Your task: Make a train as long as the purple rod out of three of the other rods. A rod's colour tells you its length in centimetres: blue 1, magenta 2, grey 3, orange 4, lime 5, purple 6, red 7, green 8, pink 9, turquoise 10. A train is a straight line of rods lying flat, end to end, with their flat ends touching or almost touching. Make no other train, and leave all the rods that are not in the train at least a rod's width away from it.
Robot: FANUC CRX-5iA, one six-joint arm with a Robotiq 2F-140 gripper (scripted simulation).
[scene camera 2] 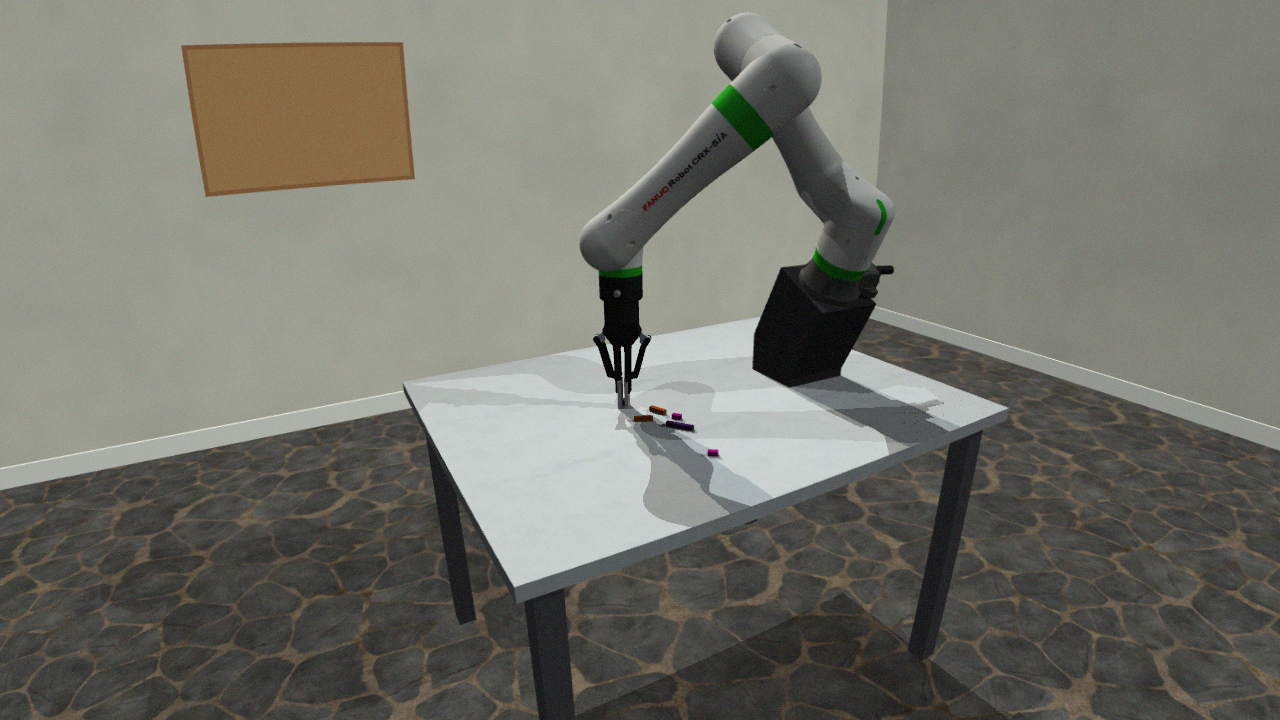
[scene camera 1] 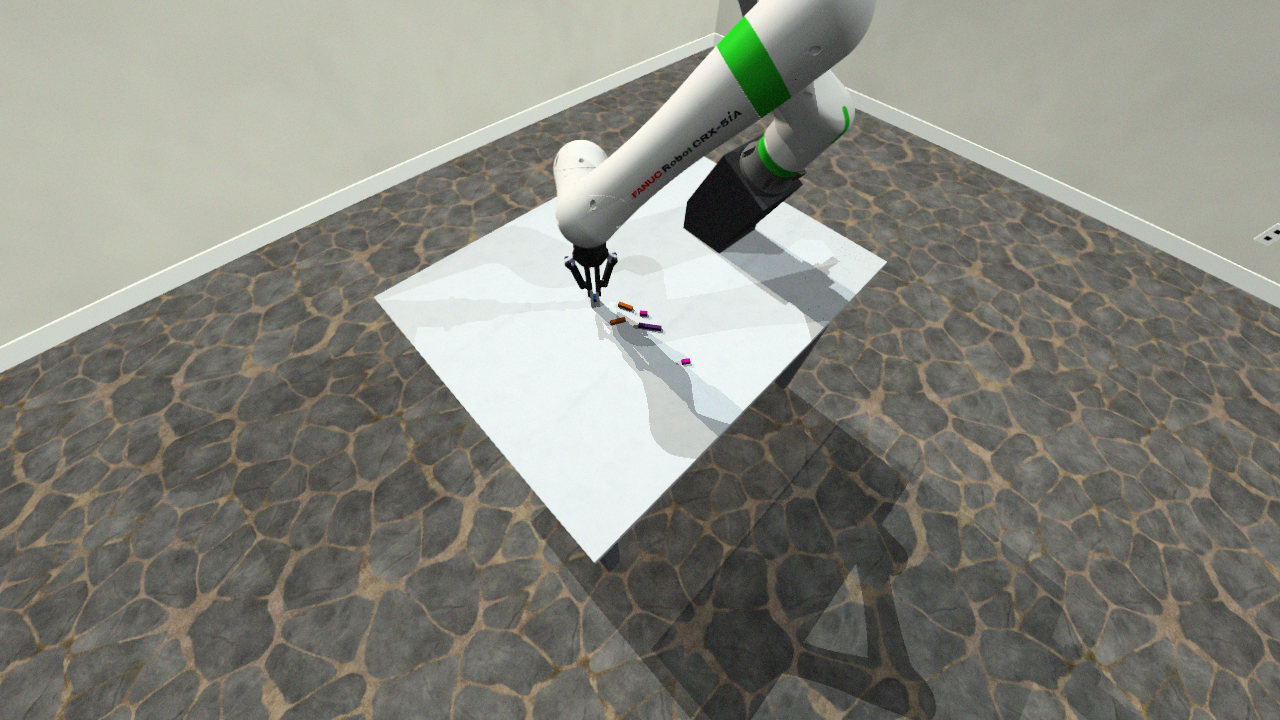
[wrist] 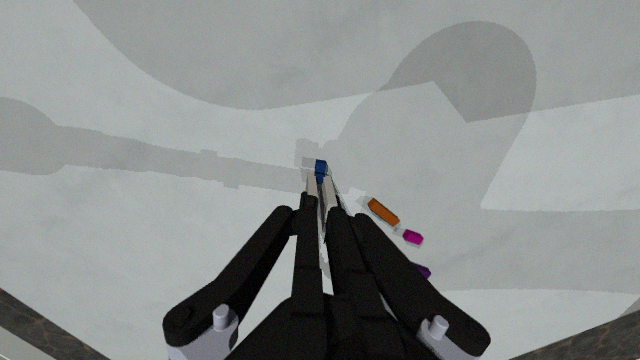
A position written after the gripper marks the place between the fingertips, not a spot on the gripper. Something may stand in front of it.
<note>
In view: the gripper (scene camera 2: 624,406).
The gripper also shows in scene camera 1 (scene camera 1: 595,303) and in the wrist view (wrist: 317,185).
</note>
